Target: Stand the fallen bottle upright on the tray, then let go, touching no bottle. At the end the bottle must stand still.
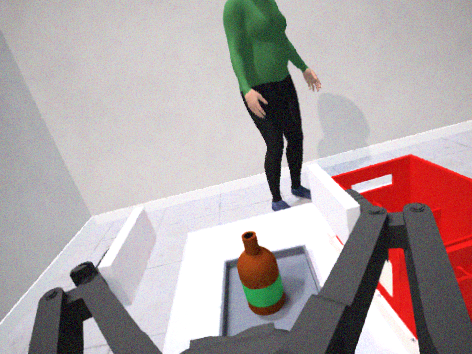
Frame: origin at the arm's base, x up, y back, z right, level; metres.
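Seen in the pictures: gripper, fingertip midpoint: (228,203).
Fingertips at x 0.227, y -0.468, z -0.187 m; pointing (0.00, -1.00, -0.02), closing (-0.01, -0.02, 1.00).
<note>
Offsets run from my fingertips to a thing's top centre. "*": to the spot under its first point. Level surfaces: height alone.
The brown bottle {dx -0.174, dy -0.212, dz -0.008 m} (258,271) with a green band stands upright on the grey tray {* dx -0.329, dy -0.250, dz +0.075 m} (303,276). Its neck points up and its base rests on the tray floor. My gripper (228,203) is open, with its two white finger pads wide apart to the left and right. Nothing is between the pads. The bottle shows below the gap between them, apart from both pads. The near part of the tray is hidden behind the gripper's dark linkage.
The tray lies on a white table {dx -0.334 m} (202,255). A red crate {dx -0.159, dy -0.195, dz +0.275 m} (432,187) stands at the right, partly hidden by the right finger's links. A person (265,57) in a green top and black trousers stands beyond the table, near the wall.
</note>
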